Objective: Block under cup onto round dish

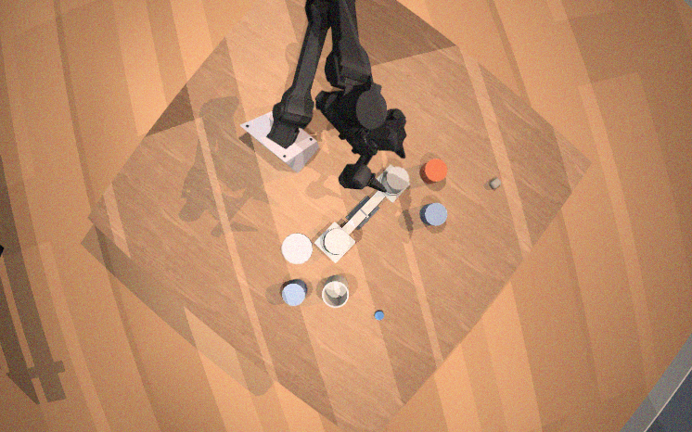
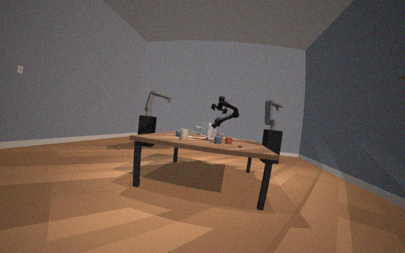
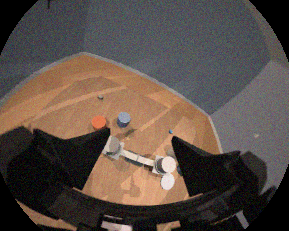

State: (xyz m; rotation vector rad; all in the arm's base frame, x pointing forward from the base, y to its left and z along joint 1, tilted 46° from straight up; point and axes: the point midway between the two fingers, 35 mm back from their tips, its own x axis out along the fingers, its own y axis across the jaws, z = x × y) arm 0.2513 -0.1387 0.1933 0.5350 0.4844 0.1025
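My gripper tip is 280 mm above the small pale block, 40 mm to the right of it and 30 mm short of it. Also, from my gripper tip: round dish: 320 mm below, 300 mm to the right, 130 mm behind; orange cylinder: 290 mm below, 130 mm to the left, 110 mm ahead; beige cup: 350 mm to the right, 280 mm below, 50 mm ahead.
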